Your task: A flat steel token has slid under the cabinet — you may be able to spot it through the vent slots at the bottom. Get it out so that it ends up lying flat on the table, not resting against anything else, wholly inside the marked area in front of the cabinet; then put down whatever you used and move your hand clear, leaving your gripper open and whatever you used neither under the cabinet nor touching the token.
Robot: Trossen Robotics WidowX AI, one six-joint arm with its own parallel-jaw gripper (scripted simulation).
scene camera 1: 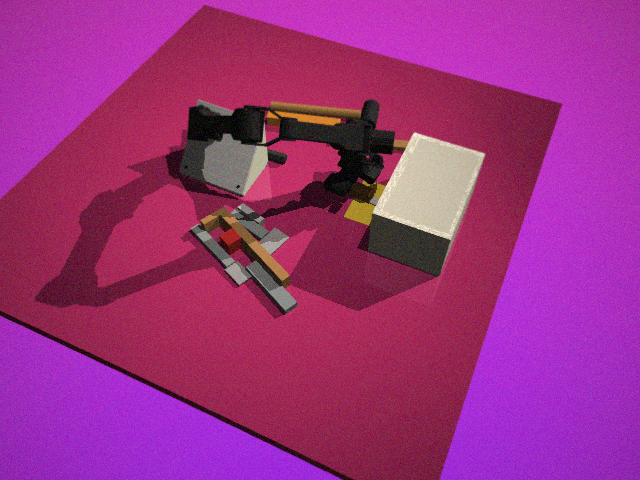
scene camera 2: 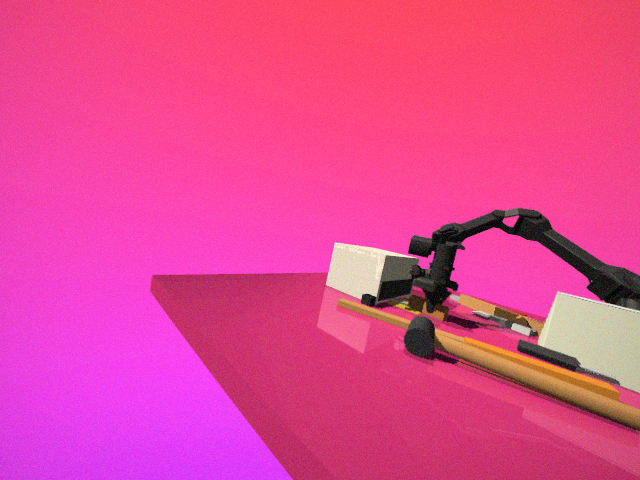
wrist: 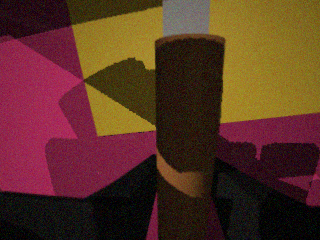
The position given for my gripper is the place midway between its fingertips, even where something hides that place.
Note:
In view: my gripper [scene camera 1: 350,188], a flat grey-bladed tool [wrist: 189,61], a wooden stick [scene camera 2: 382,316], a screwdriver [scene camera 2: 540,352], a l-shaped wooden stick [scene camera 1: 222,216] and a hammer [scene camera 1: 370,110].
The l-shaped wooden stick shows as well in scene camera 2 [scene camera 2: 468,301]. My gripper also shows in scene camera 2 [scene camera 2: 430,311] and in the wrist view [wrist: 182,161]. The wrist view misses the wooden stick: it is out of frame. The wrist view misses the screwdriver: it is out of frame.

